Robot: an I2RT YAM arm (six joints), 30 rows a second.
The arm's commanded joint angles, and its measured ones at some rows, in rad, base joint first. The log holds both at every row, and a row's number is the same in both.
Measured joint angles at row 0:
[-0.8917 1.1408 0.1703 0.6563 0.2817 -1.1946]
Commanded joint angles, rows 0 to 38:
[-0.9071 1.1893 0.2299 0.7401 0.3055 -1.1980]
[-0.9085 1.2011 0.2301 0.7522 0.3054 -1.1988]
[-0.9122 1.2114 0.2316 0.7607 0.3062 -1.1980]
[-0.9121 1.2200 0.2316 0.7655 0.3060 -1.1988]
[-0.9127 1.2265 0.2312 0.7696 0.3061 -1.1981]
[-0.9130 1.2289 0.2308 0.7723 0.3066 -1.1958]
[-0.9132 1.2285 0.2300 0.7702 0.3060 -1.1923]
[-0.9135 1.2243 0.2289 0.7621 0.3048 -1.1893]
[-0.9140 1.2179 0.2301 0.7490 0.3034 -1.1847]
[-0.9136 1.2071 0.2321 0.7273 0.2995 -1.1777]
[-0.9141 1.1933 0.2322 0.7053 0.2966 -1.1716]
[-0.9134 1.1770 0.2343 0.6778 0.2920 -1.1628]
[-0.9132 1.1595 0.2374 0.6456 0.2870 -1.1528]
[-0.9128 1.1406 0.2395 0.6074 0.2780 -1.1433]
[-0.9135 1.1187 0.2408 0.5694 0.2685 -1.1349]
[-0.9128 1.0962 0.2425 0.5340 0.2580 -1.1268]
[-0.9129 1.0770 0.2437 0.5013 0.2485 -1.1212]
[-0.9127 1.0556 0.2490 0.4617 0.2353 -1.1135]
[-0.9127 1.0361 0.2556 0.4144 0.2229 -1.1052]
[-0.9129 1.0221 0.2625 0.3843 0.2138 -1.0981]
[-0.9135 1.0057 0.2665 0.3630 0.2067 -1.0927]
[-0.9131 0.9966 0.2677 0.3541 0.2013 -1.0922]
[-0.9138 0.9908 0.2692 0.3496 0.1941 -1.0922]
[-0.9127 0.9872 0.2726 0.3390 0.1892 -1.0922]
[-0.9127 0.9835 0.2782 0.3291 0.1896 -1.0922]
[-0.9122 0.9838 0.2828 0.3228 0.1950 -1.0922]
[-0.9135 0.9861 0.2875 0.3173 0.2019 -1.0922]
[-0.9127 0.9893 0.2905 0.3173 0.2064 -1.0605]
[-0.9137 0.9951 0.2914 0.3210 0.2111 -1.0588]
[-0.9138 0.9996 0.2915 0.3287 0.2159 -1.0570]
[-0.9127 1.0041 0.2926 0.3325 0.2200 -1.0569]
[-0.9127 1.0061 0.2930 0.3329 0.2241 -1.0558]
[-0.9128 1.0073 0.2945 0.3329 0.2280 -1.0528]
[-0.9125 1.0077 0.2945 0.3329 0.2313 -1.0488]
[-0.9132 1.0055 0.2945 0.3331 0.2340 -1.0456]
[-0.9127 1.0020 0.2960 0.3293 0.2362 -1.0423]
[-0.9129 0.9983 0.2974 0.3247 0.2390 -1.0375]
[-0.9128 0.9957 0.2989 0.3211 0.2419 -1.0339]
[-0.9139 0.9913 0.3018 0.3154 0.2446 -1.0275]
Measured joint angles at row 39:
[-0.9157 1.0069 0.2604 0.3092 0.2291 -1.0569]
